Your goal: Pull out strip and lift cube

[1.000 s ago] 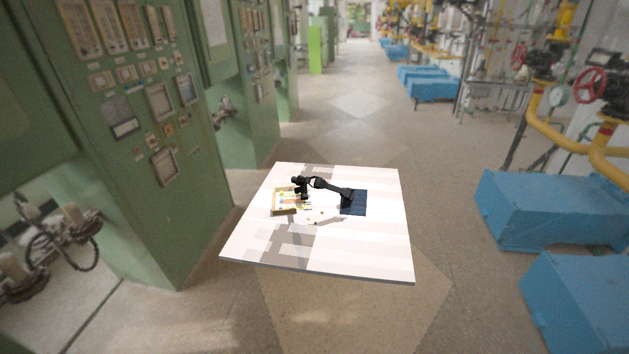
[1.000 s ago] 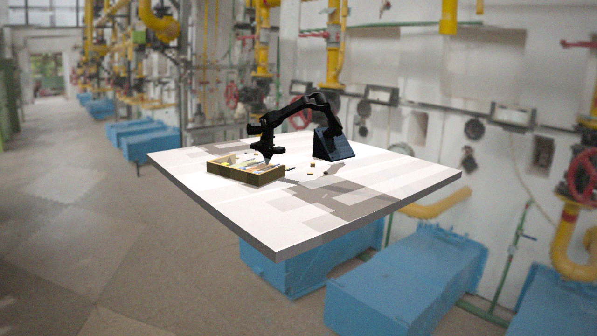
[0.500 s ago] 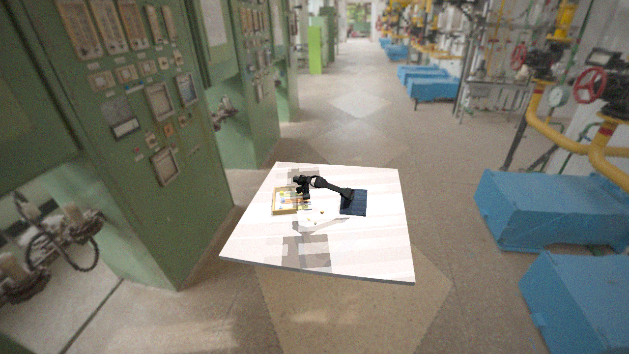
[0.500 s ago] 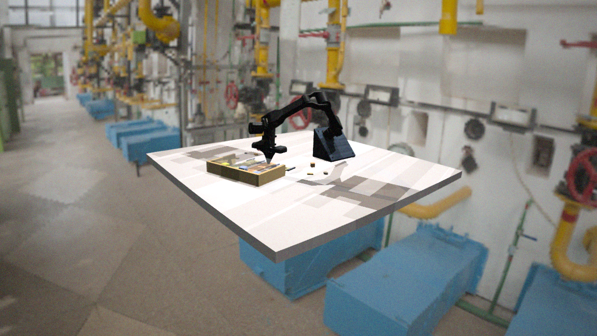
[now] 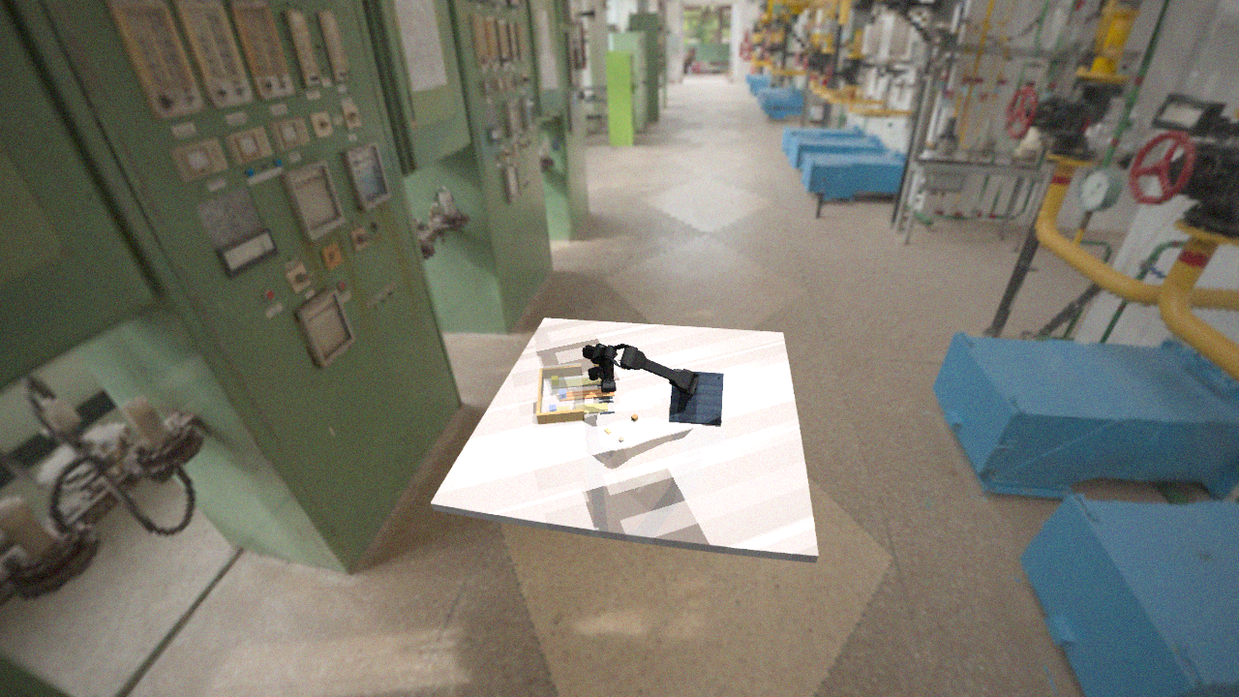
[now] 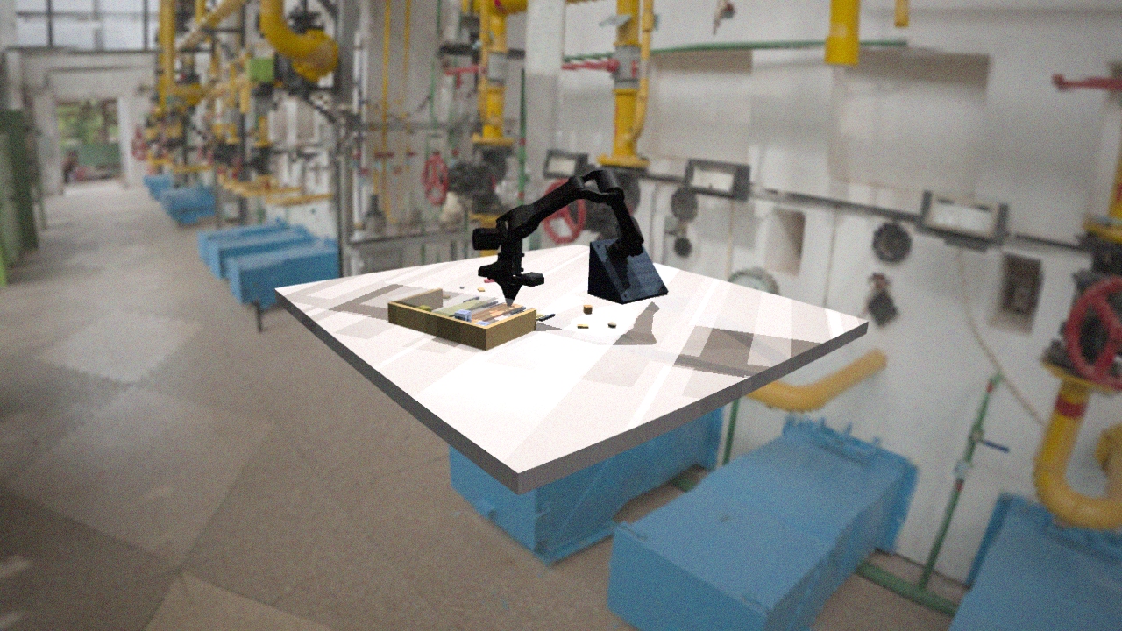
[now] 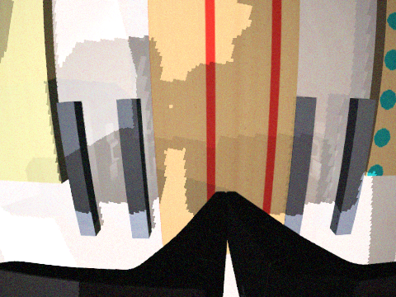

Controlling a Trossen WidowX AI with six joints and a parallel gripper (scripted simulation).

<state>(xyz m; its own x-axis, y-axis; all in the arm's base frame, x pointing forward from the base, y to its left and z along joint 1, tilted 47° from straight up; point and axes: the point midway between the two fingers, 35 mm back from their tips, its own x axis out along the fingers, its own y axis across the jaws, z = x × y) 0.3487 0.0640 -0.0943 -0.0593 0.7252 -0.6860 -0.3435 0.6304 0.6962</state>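
Now: the pale yellow strip 4 cm ahead of my gripper tip and 12 cm to the left of it.
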